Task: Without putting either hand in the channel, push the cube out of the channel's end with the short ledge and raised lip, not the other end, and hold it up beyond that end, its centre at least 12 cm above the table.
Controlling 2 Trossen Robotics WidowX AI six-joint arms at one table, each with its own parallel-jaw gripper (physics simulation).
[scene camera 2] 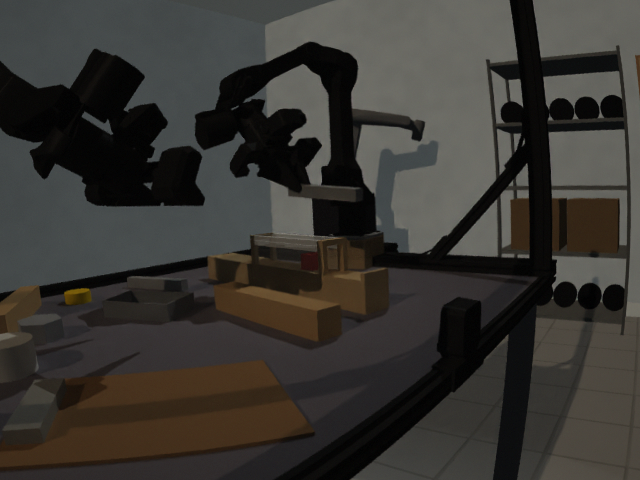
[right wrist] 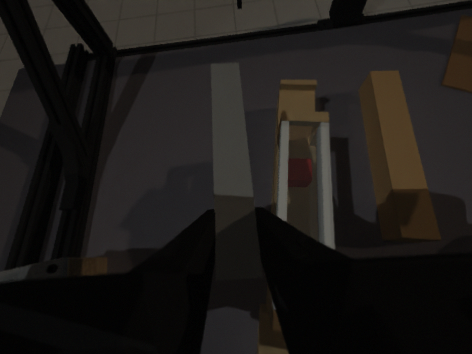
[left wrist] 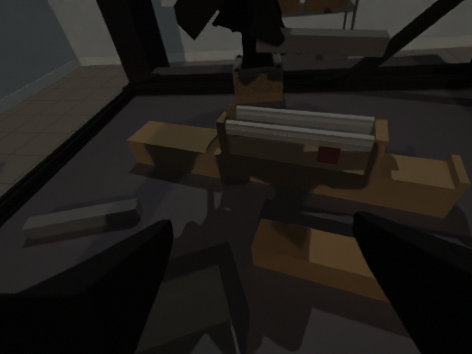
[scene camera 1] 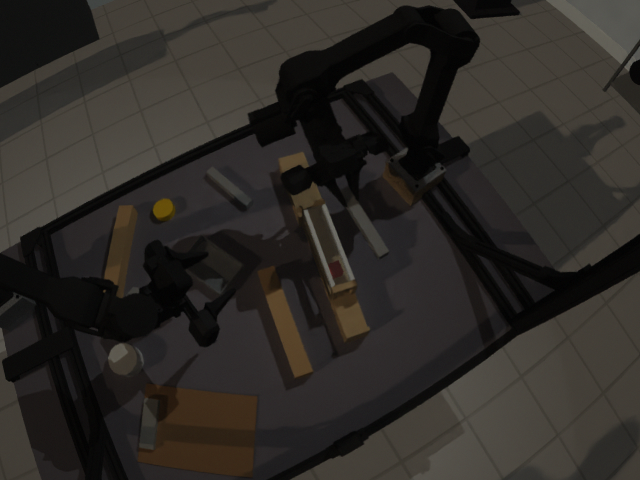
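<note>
The channel (scene camera 1: 316, 245) (left wrist: 300, 134) (right wrist: 325, 185) has pale top rails and wooden ledges at both ends. The short ledge's raised lip (left wrist: 458, 171) (right wrist: 298, 82) is at the right end in the left wrist view. The red cube (scene camera 1: 336, 268) (scene camera 2: 309, 260) (left wrist: 328, 154) (right wrist: 299, 172) sits inside, nearer that end. My right gripper (scene camera 1: 349, 198) (right wrist: 235, 216) is shut on one end of a long grey bar (scene camera 1: 368, 227) (scene camera 2: 328, 192) (left wrist: 335, 42) (right wrist: 231, 130), held above the table, beside the channel in the right wrist view. My left gripper (scene camera 1: 220, 272) (left wrist: 261, 225) is open and empty above the grey tray.
A wooden block (scene camera 1: 285, 330) (scene camera 2: 273, 312) (right wrist: 400, 135) lies beside the channel; another (scene camera 1: 121, 237) lies far left. A grey tray (scene camera 2: 129, 310), short grey bar (scene camera 1: 229, 187) (left wrist: 82, 220), yellow disc (scene camera 1: 163, 209) (scene camera 2: 77, 296), white cylinder (scene camera 1: 124, 359) and orange board (scene camera 1: 206, 454) are also on the table.
</note>
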